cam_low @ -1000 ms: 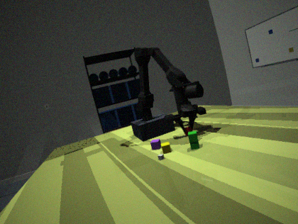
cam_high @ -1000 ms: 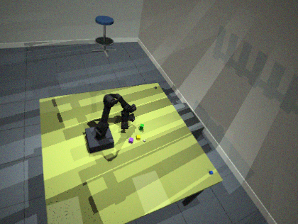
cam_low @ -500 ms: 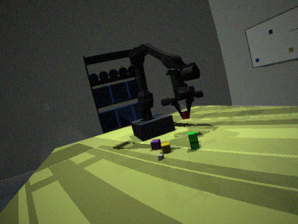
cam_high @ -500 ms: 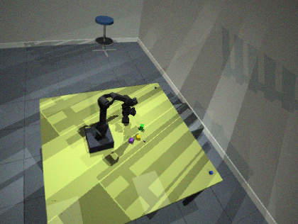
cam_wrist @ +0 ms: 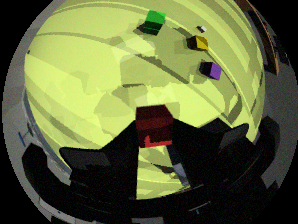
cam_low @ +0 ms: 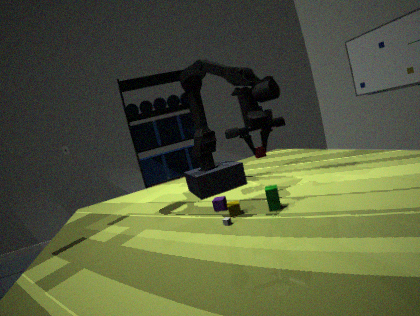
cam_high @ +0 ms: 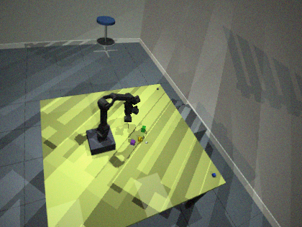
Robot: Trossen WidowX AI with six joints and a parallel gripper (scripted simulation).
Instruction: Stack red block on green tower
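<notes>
Now: gripper tip 50 mm short of the yellow block, 170 mm to the left of it and 110 mm above it. Round my gripper tip: purple block (20 mm behind, 170 mm to the right, 110 mm below); then red block (10 mm above); then tiny white block (90 mm ahead, 220 mm to the right, 120 mm below).
</notes>
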